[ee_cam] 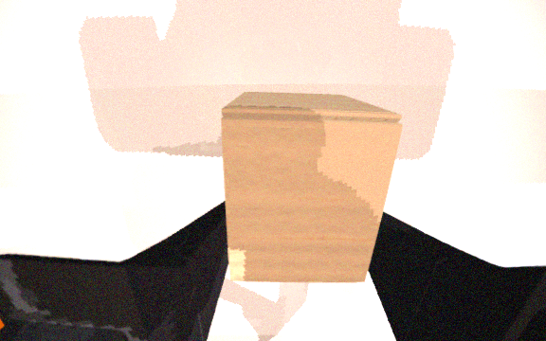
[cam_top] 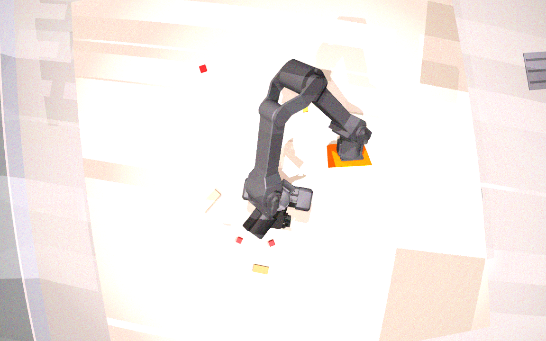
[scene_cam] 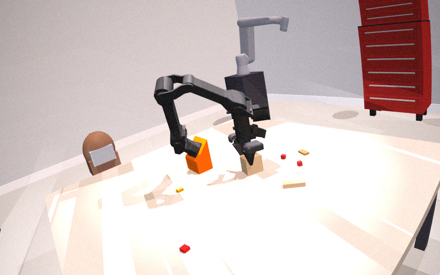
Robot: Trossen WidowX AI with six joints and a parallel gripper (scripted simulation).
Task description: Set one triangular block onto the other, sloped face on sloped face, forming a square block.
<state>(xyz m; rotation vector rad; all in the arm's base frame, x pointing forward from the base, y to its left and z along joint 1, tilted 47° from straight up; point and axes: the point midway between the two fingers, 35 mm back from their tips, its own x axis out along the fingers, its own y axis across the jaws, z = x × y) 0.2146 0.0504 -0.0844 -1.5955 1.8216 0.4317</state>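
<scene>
Now: the wooden triangular block 10 mm ahead of my gripper tip, 30 mm to the left of it and 20 mm below it. Also, from my gripper tip: flat wooden plank: 210 mm ahead, 10 mm to the left, 30 mm below; then yellow piece: 110 mm behind, 250 mm to the right, 40 mm below; then red cube: 200 mm ahead, 410 mm to the right, 40 mm below.
</scene>
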